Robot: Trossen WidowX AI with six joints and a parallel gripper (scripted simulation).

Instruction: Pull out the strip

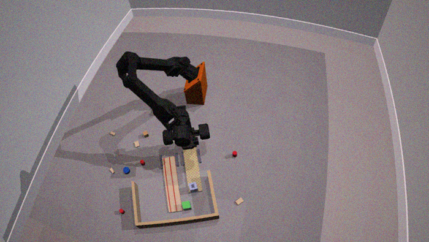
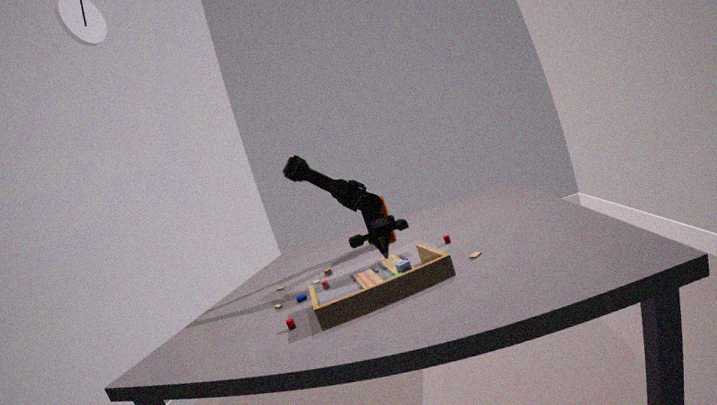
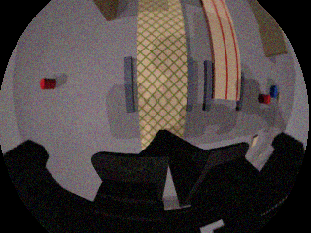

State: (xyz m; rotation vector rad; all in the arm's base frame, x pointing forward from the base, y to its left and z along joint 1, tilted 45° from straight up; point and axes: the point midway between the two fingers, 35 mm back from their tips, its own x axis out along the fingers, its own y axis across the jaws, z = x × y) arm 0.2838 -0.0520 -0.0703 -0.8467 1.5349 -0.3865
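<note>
Right now the checked tan strip is 9 cm ahead of my gripper tip and 3 cm to the left of it. From my gripper tip the other things lie so: blue disc: 16 cm ahead, 25 cm to the right; then labelled cube: 20 cm ahead, 5 cm to the left, 1 cm above.
</note>
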